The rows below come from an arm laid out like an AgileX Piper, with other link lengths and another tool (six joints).
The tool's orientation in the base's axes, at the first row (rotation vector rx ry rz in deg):
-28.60, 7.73, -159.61
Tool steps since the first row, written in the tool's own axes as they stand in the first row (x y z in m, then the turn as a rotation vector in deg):
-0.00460, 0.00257, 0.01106, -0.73, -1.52, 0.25
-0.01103, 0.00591, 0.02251, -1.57, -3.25, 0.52
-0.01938, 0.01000, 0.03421, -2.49, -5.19, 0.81
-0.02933, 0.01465, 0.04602, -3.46, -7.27, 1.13
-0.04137, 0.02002, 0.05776, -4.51, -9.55, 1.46
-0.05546, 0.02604, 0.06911, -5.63, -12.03, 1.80
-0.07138, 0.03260, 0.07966, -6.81, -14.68, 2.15
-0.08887, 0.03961, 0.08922, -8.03, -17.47, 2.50
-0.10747, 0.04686, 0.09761, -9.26, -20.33, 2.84
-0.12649, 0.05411, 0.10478, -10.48, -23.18, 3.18
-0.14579, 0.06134, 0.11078, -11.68, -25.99, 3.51
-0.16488, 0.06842, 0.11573, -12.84, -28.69, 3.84
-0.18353, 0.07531, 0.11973, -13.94, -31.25, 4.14
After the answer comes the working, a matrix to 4 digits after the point.
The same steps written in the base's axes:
0.00873, -0.00141, 0.00848, 0.31, 1.66, 0.22
0.01945, -0.00299, 0.01662, 0.67, 3.56, 0.45
0.03218, -0.00468, 0.02426, 1.04, 5.68, 0.70
0.04653, -0.00641, 0.03141, 1.44, 7.94, 0.99
0.06293, -0.00816, 0.03771, 1.85, 10.42, 1.29
0.08120, -0.00987, 0.04288, 2.27, 13.11, 1.60
0.10098, -0.01148, 0.04664, 2.70, 15.98, 1.93
0.12193, -0.01299, 0.04890, 3.12, 19.00, 2.27
0.14353, -0.01433, 0.04967, 3.53, 22.09, 2.60
0.16507, -0.01549, 0.04916, 3.94, 25.16, 2.94
0.18645, -0.01650, 0.04748, 4.33, 28.19, 3.27
0.20722, -0.01740, 0.04490, 4.72, 31.11, 3.59
0.22722, -0.01821, 0.04160, 5.09, 33.87, 3.88

The tool's axes in the first row as the columns of a matrix, in the base's axes (rounded; the answer above uses it unrounded):
-0.8922, 0.2820, 0.3527
-0.3147, -0.9484, -0.0380
0.3238, -0.1449, 0.9350

